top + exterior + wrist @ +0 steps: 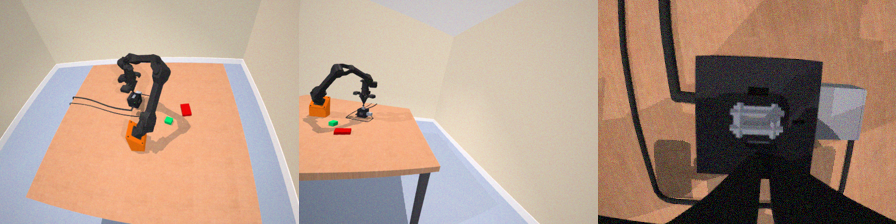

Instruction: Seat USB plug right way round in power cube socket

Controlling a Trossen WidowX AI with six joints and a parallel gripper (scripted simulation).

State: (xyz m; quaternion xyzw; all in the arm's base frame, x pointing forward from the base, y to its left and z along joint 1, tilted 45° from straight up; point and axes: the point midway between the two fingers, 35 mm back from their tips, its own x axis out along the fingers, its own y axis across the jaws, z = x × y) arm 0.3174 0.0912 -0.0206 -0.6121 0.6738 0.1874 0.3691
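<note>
Right now my gripper tip is 2 cm above the USB plug. Round my gripper tip: green block: 25 cm to the right, 15 cm behind, 11 cm below; then flat red block: 36 cm to the right, 12 cm below, 6 cm behind.
</note>
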